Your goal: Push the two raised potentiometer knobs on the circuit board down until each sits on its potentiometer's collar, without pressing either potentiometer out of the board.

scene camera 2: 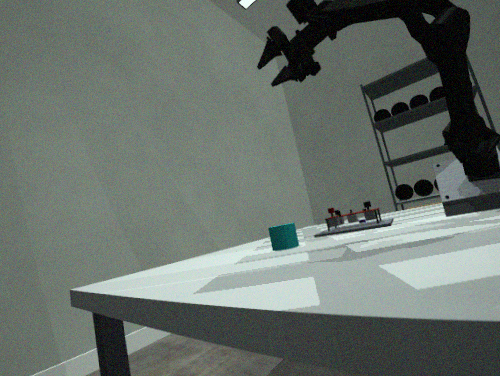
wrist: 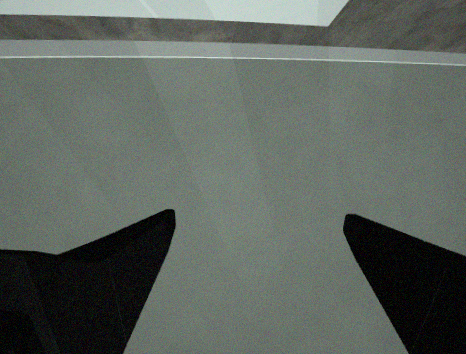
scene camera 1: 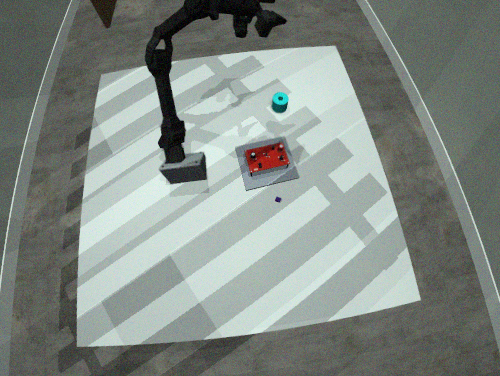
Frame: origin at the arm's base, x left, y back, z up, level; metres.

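Seen in the pictures: gripper, between the fingertips: [scene camera 2: 265,77] [wrist: 259,219] [scene camera 1: 280,11]; arm's base, origin of its link: [scene camera 2: 483,170] [scene camera 1: 175,160].
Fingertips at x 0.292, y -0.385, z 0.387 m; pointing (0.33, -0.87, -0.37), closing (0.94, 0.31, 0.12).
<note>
Pixels of each thing's top centre, then the offset from my fingertips to it. Level surfaces: height alone.
- red circuit board, height of its surface: dz -0.431 m
- teal cylinder, centre of its top: [scene camera 2: 281,225] [scene camera 1: 280,98] dx +0.016, dy -0.041, dz -0.421 m
- white table, height of its surface: dz -0.481 m
- small purple cube, centre of its top: [scene camera 1: 278,199] dx -0.432, dy -0.005, dz -0.466 m
The red circuit board [scene camera 1: 270,162] [scene camera 2: 353,214] stands on thin legs over a grey base plate [scene camera 1: 250,183] [scene camera 2: 357,229]. One knob [scene camera 1: 253,155] [scene camera 2: 367,204] stands up from the board on the side nearer the arm's base. The other knob [scene camera 1: 281,146] [scene camera 2: 331,211] stands up near the far-side corner. Both appear raised above the board; their gaps to the collars are too small to make out. My gripper [scene camera 1: 281,11] [scene camera 2: 266,76] [wrist: 259,219] is wide open and empty, high above the table and well away from the board. The board does not show in the wrist view.
A teal cylinder [scene camera 1: 280,102] [scene camera 2: 284,237] with a hole in its top stands on the white table [scene camera 1: 225,280] [scene camera 2: 240,295]. A small purple cube [scene camera 1: 278,199] lies beside the base plate. The arm's base [scene camera 1: 185,169] [scene camera 2: 470,198] stands beside the board. A shelf rack [scene camera 2: 390,87] stands behind.
</note>
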